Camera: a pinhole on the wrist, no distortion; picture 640 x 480 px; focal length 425.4 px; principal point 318.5 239.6 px. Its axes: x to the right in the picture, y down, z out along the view. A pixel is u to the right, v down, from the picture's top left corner.
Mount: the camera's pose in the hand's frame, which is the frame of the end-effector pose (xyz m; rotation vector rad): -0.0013 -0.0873 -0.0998 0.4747 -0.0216 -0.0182
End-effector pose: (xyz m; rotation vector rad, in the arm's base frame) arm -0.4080 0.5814 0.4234 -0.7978 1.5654 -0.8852
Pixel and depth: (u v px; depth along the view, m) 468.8 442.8 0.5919
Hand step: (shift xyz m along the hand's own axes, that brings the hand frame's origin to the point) 0.1965 -0.1110 0.5593
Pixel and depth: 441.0 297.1 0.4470
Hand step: 0.1169 -0.2407 0.3274
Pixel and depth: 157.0 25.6 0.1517
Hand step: -0.0636 -0.2232 -0.0008
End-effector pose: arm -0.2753 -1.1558 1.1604 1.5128 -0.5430 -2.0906
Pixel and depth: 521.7 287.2 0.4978
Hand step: 0.2246 -0.2705 0.3723
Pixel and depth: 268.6 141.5 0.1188
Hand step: -0.0185 -0.1656 -0.0069
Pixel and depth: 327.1 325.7 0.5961
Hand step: -0.0027 -0.2526 0.4856
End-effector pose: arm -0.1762 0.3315 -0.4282 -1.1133 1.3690 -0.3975
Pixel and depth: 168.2 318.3 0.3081
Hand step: -0.1171 -0.1749 0.1984
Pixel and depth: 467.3 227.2 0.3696
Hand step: 0.1185 -0.2686 0.2261
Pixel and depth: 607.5 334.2 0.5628
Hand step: 0.3684 -0.2417 0.4642
